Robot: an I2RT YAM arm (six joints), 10 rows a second.
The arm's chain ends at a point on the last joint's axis. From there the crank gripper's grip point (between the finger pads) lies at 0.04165 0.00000 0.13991 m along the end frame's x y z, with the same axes.
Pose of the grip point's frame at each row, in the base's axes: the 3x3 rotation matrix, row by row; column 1 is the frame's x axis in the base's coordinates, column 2 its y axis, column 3 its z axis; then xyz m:
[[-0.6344 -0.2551 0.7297], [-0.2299 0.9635 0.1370], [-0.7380 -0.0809 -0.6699]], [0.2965 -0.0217 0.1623]
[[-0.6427 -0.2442 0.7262], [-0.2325 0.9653 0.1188], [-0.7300 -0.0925 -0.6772]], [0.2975 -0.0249 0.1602]
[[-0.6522 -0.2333 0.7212], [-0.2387 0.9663 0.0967], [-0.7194 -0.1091 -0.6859]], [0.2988 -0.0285 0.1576]
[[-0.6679 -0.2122 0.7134], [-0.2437 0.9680 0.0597], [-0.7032 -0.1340 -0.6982]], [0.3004 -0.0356 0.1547]
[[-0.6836 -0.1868 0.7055], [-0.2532 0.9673 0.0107], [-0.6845 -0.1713 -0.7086]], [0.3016 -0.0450 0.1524]
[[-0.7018 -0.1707 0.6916], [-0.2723 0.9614 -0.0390], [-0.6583 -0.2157 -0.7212]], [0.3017 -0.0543 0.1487]
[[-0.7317 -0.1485 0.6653], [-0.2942 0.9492 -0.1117], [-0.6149 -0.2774 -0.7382]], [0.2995 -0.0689 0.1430]
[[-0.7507 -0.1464 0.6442], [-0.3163 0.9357 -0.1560], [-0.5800 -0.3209 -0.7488]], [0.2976 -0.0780 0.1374]
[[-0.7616 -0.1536 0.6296], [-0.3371 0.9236 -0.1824], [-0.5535 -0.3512 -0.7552]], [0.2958 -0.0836 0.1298]
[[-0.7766 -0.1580 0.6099], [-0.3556 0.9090 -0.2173], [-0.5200 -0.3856 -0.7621]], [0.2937 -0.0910 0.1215]
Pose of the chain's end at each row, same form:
[[-0.6344 -0.2551 0.7297], [-0.2299 0.9635 0.1370], [-0.7380 -0.0809 -0.6699]], [0.2208 -0.0313 0.2868]
[[-0.6427 -0.2442 0.7262], [-0.2325 0.9653 0.1188], [-0.7300 -0.0925 -0.6772]], [0.2227 -0.0318 0.2854]
[[-0.6522 -0.2333 0.7212], [-0.2387 0.9663 0.0967], [-0.7194 -0.1091 -0.6859]], [0.2251 -0.0321 0.2835]
[[-0.6679 -0.2122 0.7134], [-0.2437 0.9680 0.0597], [-0.7032 -0.1340 -0.6982]], [0.2284 -0.0338 0.2817]
[[-0.6836 -0.1868 0.7055], [-0.2532 0.9673 0.0107], [-0.6845 -0.1713 -0.7086]], [0.2314 -0.0360 0.2800]
[[-0.7018 -0.1707 0.6916], [-0.2723 0.9614 -0.0390], [-0.6583 -0.2157 -0.7212]], [0.2342 -0.0375 0.2770]
[[-0.7317 -0.1485 0.6653], [-0.2942 0.9492 -0.1117], [-0.6149 -0.2774 -0.7382]], [0.2369 -0.0410 0.2719]
[[-0.7507 -0.1464 0.6442], [-0.3163 0.9357 -0.1560], [-0.5800 -0.3209 -0.7488]], [0.2387 -0.0430 0.2663]
[[-0.7616 -0.1536 0.6296], [-0.3371 0.9236 -0.1824], [-0.5535 -0.3512 -0.7552]], [0.2394 -0.0440 0.2585]
[[-0.7766 -0.1580 0.6099], [-0.3556 0.9090 -0.2173], [-0.5200 -0.3856 -0.7621]], [0.2407 -0.0458 0.2498]

